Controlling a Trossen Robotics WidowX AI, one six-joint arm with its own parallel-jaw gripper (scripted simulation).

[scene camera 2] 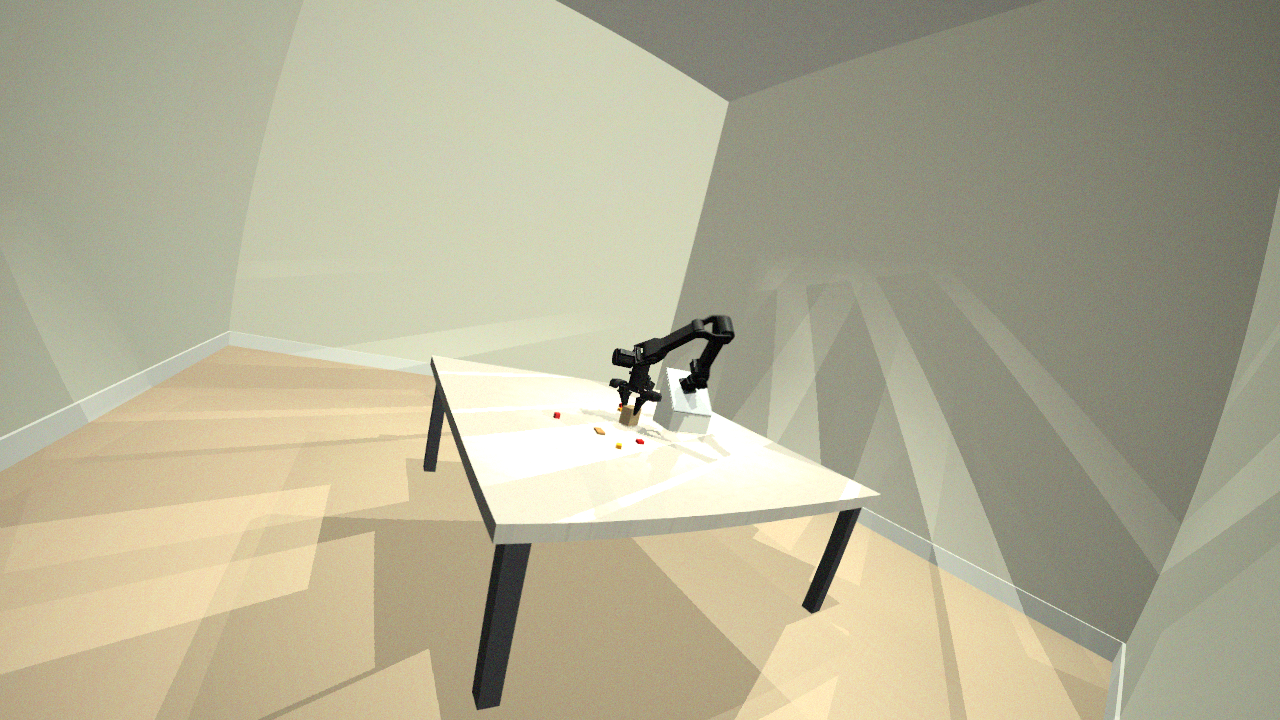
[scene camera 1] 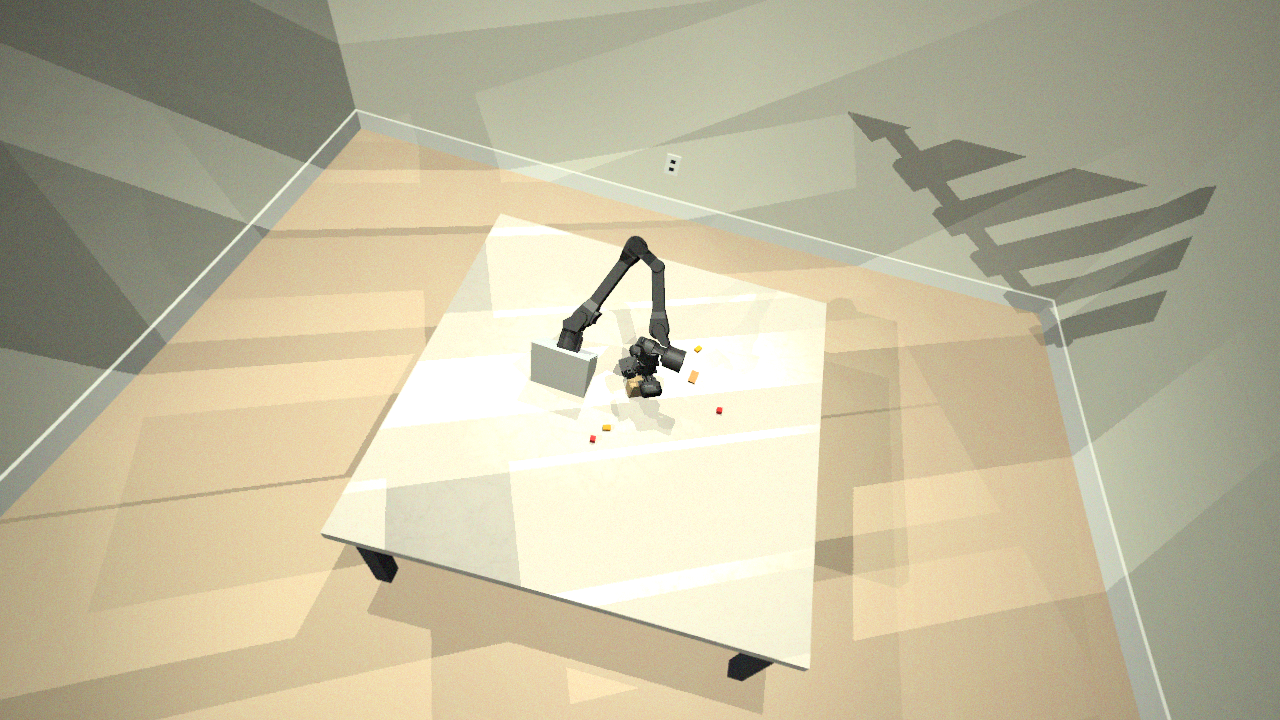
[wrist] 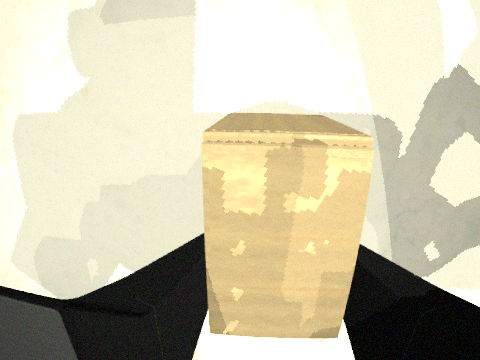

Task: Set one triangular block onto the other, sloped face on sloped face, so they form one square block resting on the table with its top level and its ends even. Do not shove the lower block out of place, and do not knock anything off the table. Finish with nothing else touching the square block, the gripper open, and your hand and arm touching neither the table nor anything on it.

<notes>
My gripper (scene camera 1: 641,384) holds a tan wooden triangular block (wrist: 282,222). Also in view: a tan wooden triangular block (wrist: 270,128).
My gripper shows as well in scene camera 2 (scene camera 2: 629,413) and in the wrist view (wrist: 276,245).
</notes>
